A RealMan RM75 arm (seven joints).
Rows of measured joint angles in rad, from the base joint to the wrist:
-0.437 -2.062 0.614 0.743 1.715 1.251 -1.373
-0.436 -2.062 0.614 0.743 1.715 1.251 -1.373
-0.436 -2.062 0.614 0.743 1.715 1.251 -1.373
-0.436 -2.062 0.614 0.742 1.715 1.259 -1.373
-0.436 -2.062 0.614 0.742 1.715 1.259 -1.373
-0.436 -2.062 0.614 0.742 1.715 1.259 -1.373
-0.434 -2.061 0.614 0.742 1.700 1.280 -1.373
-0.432 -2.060 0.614 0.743 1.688 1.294 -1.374
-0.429 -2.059 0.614 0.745 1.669 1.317 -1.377
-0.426 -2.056 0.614 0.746 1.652 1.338 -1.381
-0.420 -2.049 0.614 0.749 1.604 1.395 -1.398
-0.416 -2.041 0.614 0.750 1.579 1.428 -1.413
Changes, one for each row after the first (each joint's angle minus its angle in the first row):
0.001 0.000 0.000 0.000 0.000 0.000 0.000
0.001 0.000 0.000 0.000 0.000 0.000 0.000
0.001 0.000 0.000 -0.001 0.000 0.008 0.000
0.001 0.000 0.000 -0.001 0.000 0.008 0.000
0.001 0.000 0.000 -0.001 0.000 0.008 0.000
0.003 0.001 0.000 -0.001 -0.015 0.029 0.000
0.005 0.002 0.000 0.000 -0.027 0.043 -0.001
0.008 0.003 0.000 0.002 -0.046 0.066 -0.004
0.011 0.006 0.000 0.003 -0.063 0.087 -0.008
0.017 0.013 0.000 0.006 -0.111 0.144 -0.025
0.021 0.021 0.000 0.007 -0.136 0.177 -0.040

